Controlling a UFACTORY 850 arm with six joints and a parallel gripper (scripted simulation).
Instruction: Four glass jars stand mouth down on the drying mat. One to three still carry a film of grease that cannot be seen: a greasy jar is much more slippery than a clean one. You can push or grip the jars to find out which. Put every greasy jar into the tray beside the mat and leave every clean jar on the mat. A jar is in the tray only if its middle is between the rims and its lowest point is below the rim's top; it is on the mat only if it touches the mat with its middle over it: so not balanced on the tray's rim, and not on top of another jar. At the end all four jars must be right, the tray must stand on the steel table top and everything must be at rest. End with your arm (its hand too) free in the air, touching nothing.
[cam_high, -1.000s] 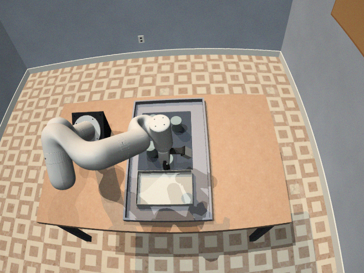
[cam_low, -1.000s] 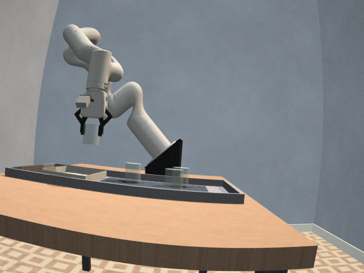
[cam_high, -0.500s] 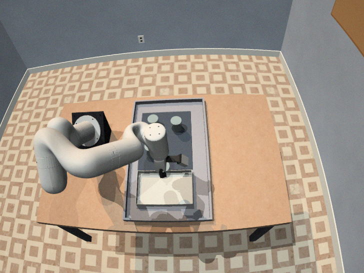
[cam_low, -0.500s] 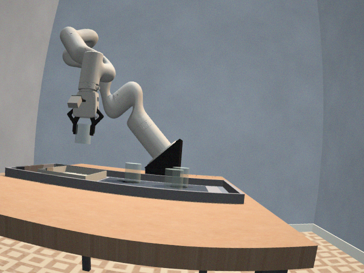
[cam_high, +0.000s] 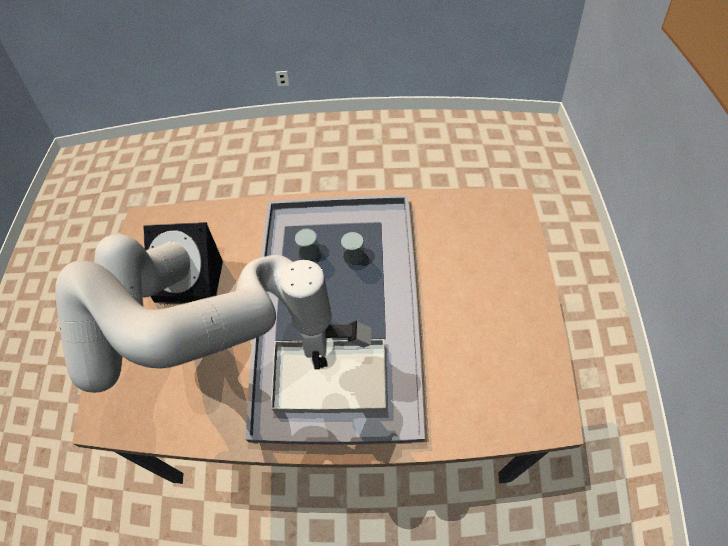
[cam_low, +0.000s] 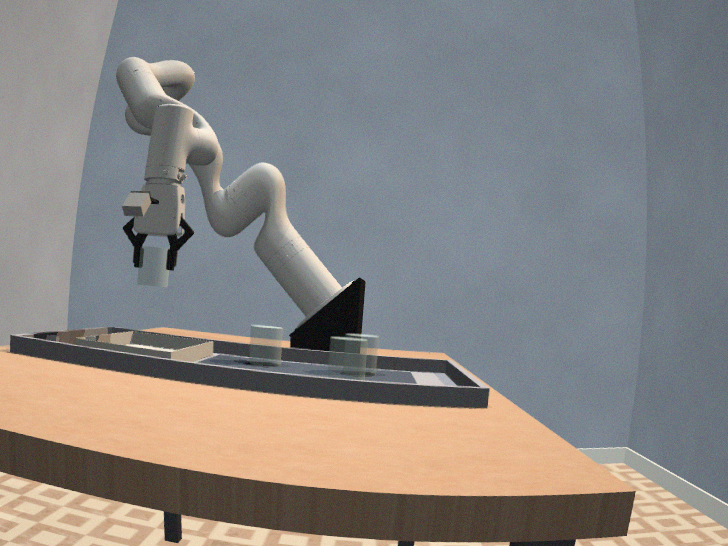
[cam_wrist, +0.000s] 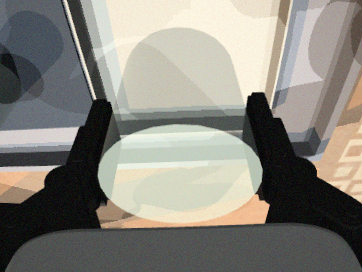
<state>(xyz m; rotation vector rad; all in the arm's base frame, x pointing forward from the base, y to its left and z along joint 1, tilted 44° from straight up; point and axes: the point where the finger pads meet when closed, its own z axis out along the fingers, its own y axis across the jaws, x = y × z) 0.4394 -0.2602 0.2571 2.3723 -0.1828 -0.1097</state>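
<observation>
The pale tray is 180 mm below my hand. Round my hand: steel table top (40 mm ahead, 210 mm to the left, 190 mm below); then drying mat (30 mm ahead, 320 mm to the left, 190 mm below).
</observation>
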